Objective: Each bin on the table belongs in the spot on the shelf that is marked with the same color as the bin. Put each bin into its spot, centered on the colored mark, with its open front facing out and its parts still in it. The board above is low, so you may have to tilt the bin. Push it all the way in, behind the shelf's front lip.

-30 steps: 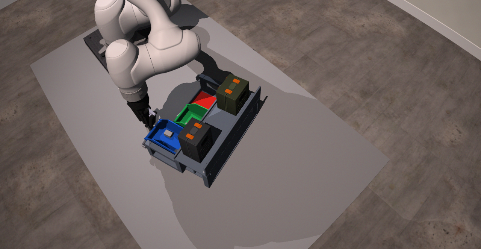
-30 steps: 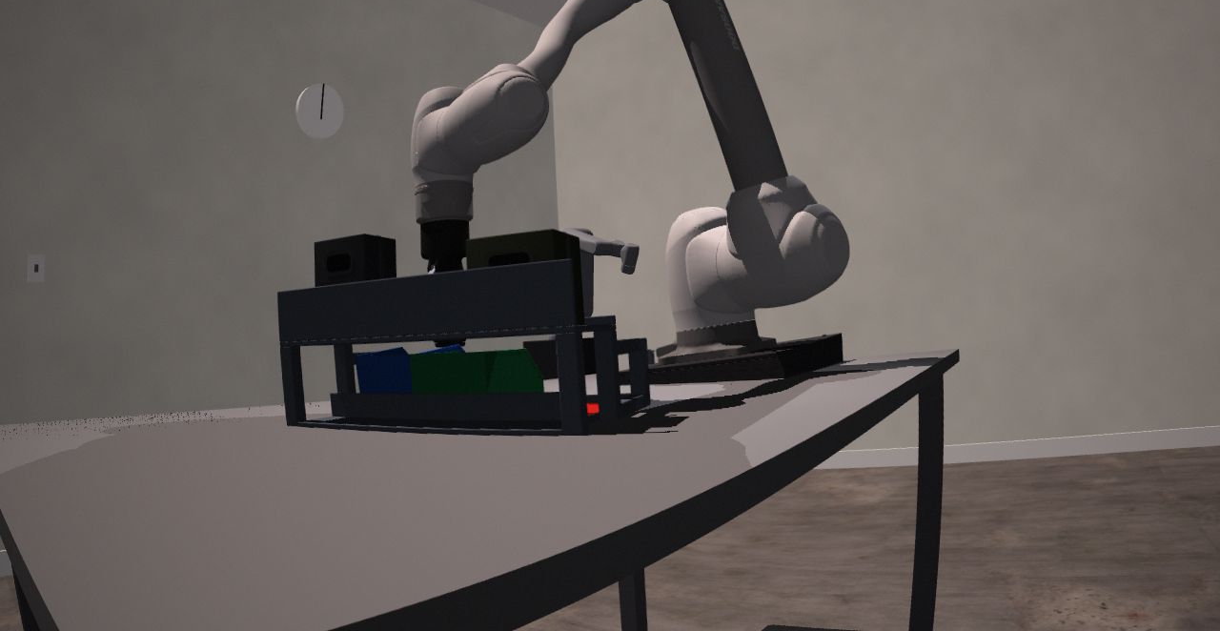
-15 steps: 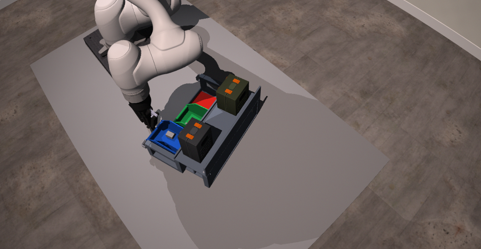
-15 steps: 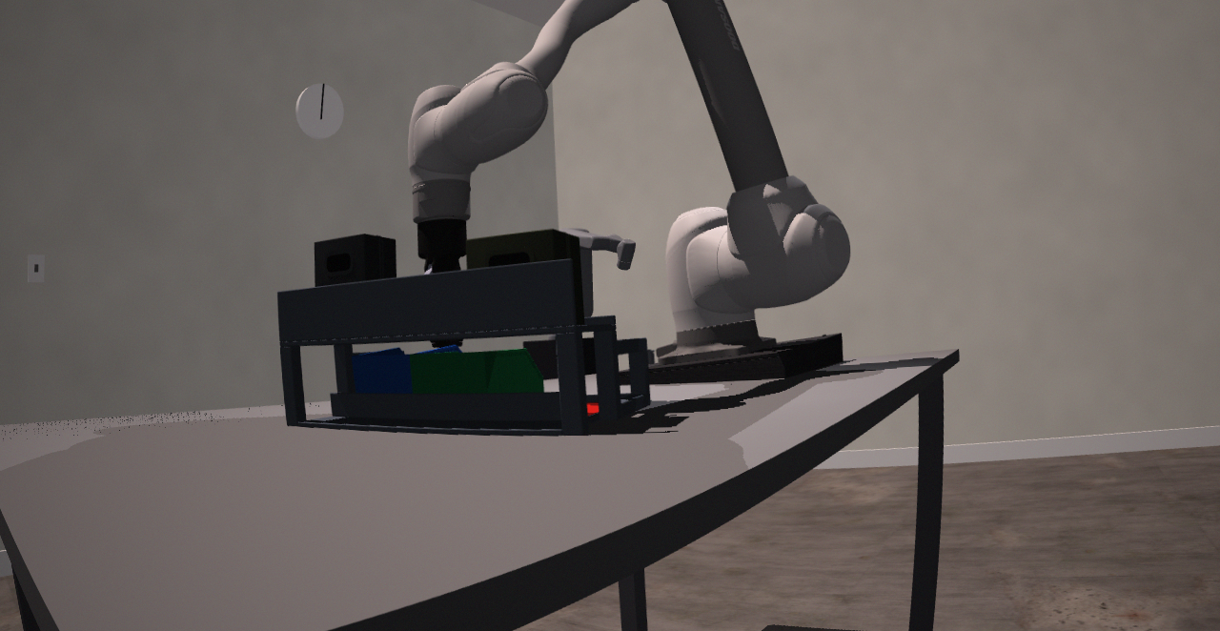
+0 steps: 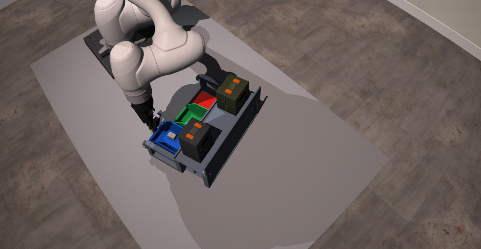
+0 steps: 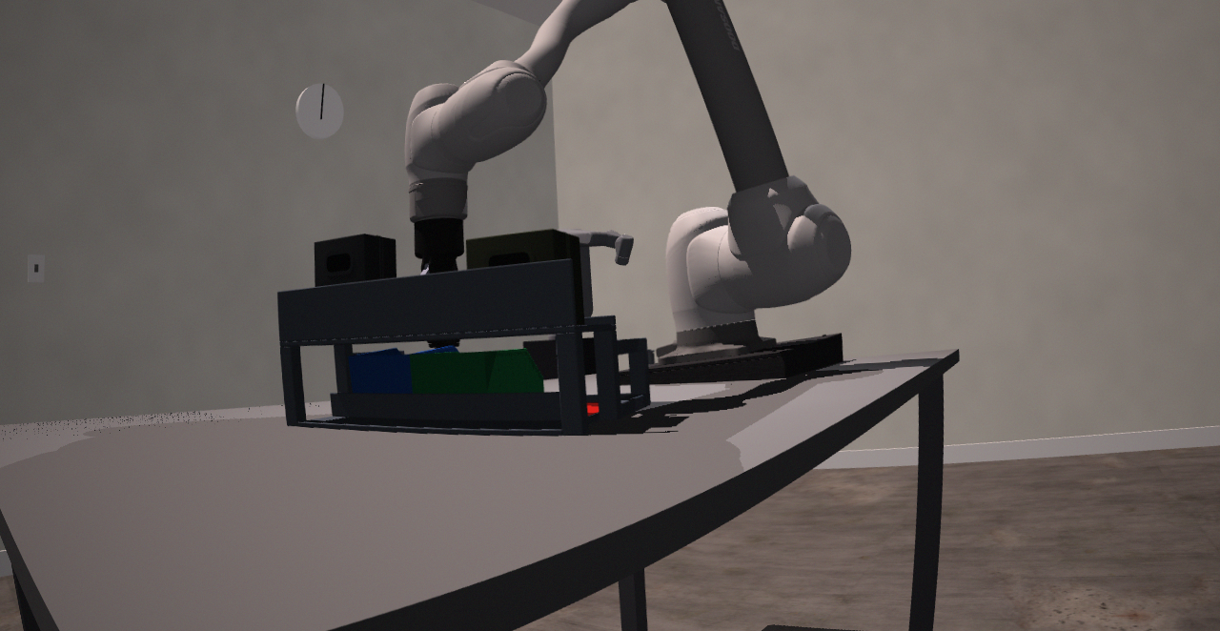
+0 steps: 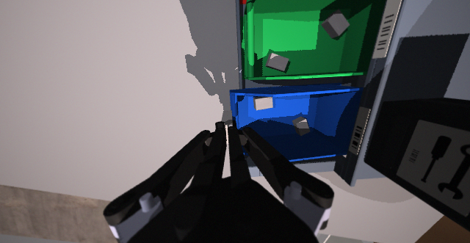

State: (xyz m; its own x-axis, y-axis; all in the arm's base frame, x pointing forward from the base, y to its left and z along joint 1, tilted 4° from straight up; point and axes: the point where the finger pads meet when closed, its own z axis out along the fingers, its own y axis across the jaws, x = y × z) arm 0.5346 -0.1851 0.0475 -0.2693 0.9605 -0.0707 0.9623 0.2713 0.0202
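Now: the blue bin 90 mm ahead of my hand, 30 mm to the left of it and 10 mm below it. From my hand the other things lie so: olive case 150 mm ahead, 280 mm to the left, 100 mm above; then black case 210 mm ahead, 50 mm to the left, 110 mm above; then green bin 90 mm ahead, 140 mm to the left, 10 mm below.
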